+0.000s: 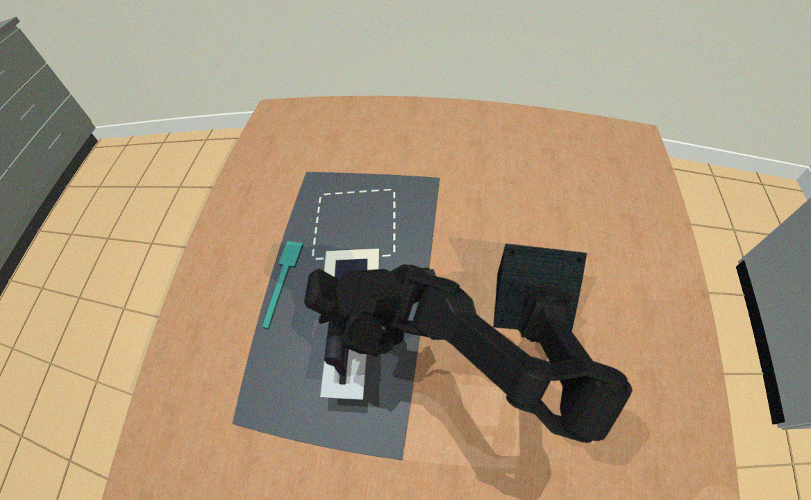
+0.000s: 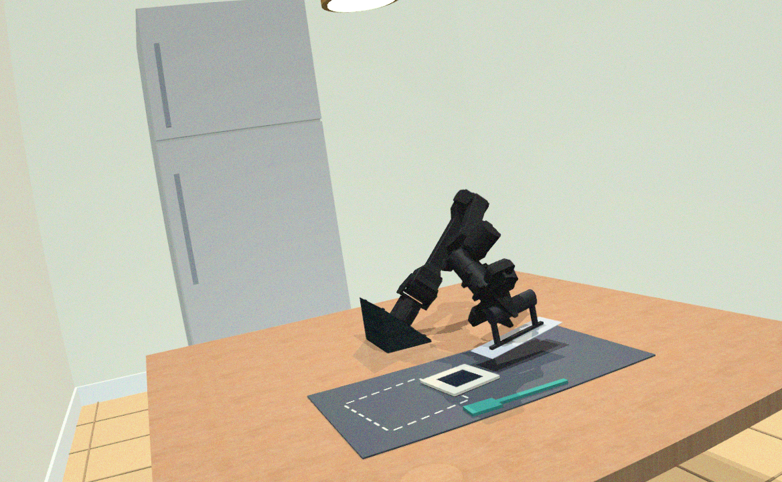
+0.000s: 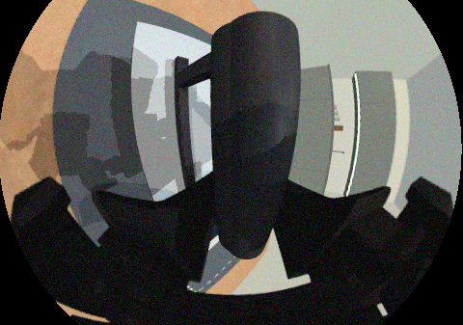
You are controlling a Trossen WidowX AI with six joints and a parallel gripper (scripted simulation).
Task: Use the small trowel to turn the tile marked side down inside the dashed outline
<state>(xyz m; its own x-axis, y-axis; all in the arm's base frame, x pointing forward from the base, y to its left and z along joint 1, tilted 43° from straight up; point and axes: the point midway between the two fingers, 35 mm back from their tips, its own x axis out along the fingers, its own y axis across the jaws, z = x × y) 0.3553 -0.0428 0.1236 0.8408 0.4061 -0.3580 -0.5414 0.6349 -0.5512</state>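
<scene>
Now: the grey mat 11 cm to the right of my gripper tip and 11 cm below it. From my gripper tip the other things lie so: teal flat tool (15 cm to the right, 14 cm ahead, 9 cm below); trowel (3 cm behind, 1 cm below); cream tile (14 cm to the right, 9 cm below, 2 cm behind).
</scene>
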